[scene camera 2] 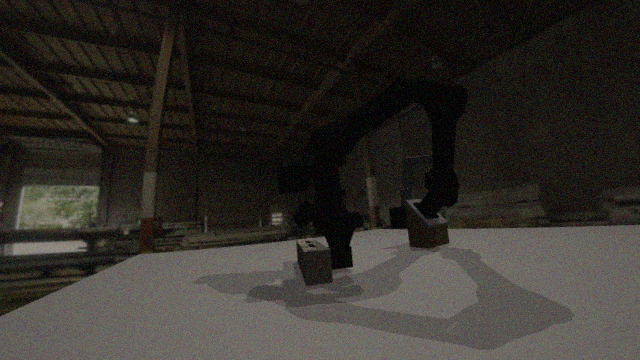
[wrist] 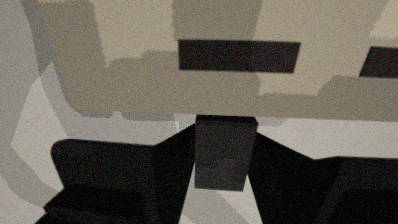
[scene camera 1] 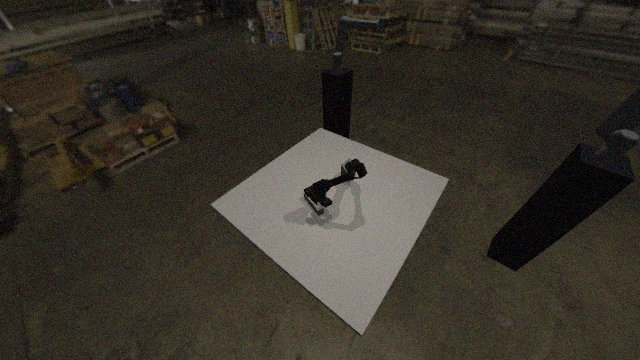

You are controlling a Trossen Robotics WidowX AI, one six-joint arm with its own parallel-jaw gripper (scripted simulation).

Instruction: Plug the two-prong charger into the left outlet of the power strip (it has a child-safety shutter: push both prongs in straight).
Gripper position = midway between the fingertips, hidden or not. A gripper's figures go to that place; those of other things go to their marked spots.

Labels:
My gripper (wrist: 219, 130) is 11 cm from the lens. A box-shaped charger (wrist: 223, 144) is 8 cm from the lens.

